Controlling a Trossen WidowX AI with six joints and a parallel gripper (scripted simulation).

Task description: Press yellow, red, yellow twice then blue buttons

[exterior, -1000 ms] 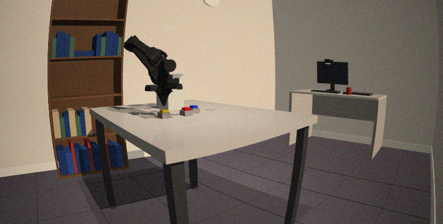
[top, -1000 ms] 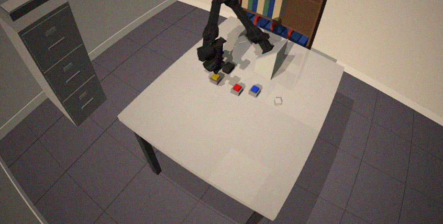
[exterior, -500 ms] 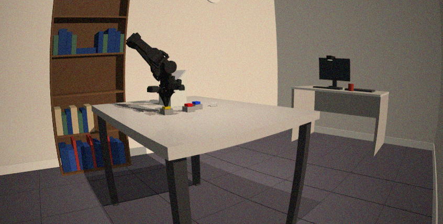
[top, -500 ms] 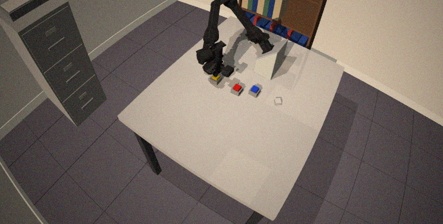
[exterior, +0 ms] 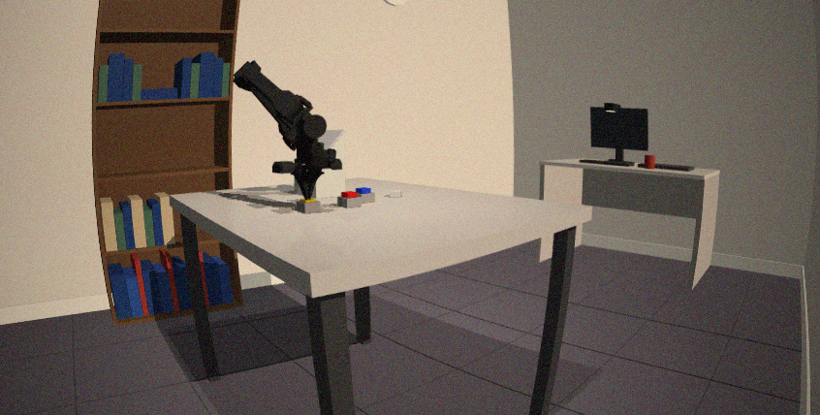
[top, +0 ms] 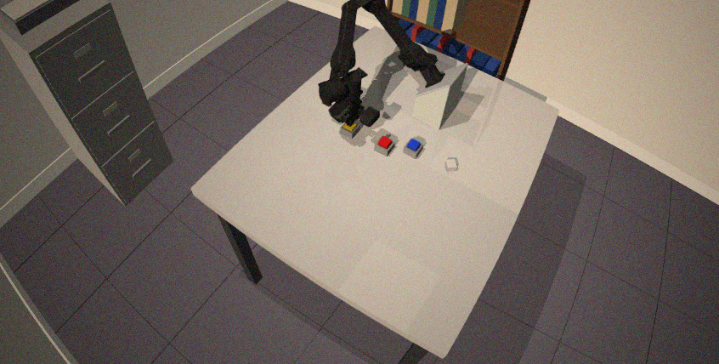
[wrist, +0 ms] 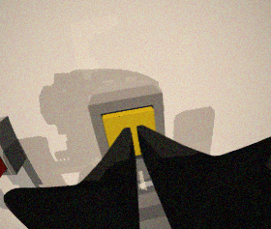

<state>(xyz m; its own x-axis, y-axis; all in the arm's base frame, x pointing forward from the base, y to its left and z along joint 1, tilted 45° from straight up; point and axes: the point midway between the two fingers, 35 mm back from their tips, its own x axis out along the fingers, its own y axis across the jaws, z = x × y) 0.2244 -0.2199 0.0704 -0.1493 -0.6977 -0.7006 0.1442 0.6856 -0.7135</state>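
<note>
Right now my gripper tip is 1 cm above the yellow button. The rest, counted from my gripper tip: red button 2 cm ahead, 13 cm to the left; small white block 1 cm behind, 36 cm to the left, 2 cm below; blue button 2 cm behind, 22 cm to the left.
</note>
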